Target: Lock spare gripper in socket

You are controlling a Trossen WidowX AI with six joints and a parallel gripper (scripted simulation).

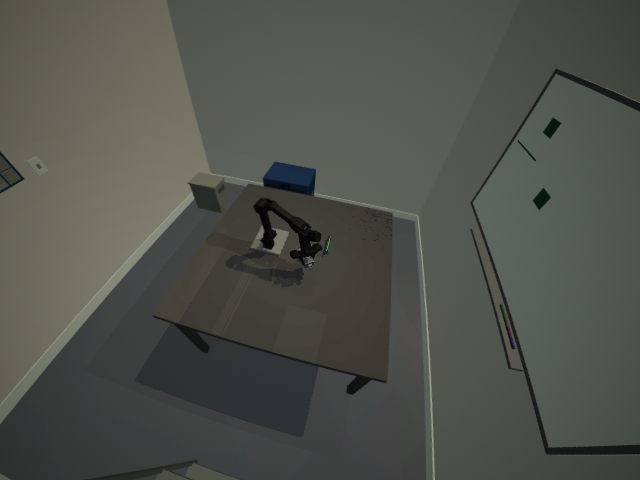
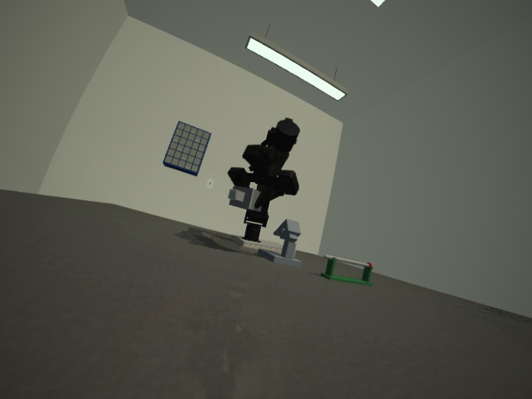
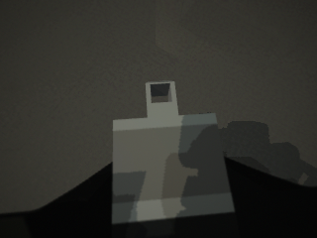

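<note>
Now: the grey mount 140 mm to the left of my gripper tip, 60 mm below it and 40 mm behind it. The rest, counted from my gripper tip: green cradle 270 mm to the left, 90 mm below, 70 mm ahead; then spare gripper 20 mm above.
</note>
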